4 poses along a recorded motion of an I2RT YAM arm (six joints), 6.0 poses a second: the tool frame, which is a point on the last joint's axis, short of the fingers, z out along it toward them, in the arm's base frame.
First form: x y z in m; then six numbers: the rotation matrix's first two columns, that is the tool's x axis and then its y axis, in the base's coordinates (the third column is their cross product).
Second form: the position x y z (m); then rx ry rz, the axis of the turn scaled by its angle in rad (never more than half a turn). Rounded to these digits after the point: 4 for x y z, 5 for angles.
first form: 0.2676 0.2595 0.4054 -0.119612 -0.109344 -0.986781 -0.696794 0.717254 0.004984
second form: 0.2676 0.2595 0.4054 -0.66116 1.63938 0.56851
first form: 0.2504 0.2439 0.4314 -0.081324 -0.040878 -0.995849 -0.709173 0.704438 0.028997
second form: 0.2504 0.2439 0.4314 -0.63029 1.57314 0.61982
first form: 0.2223 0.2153 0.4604 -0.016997 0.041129 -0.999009 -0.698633 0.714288 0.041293
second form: 0.2223 0.2153 0.4604 -0.56932 1.48471 0.64069
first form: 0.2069 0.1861 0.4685 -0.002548 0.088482 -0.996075 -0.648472 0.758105 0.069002
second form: 0.2069 0.1861 0.4685 -0.48272 1.46992 0.61643
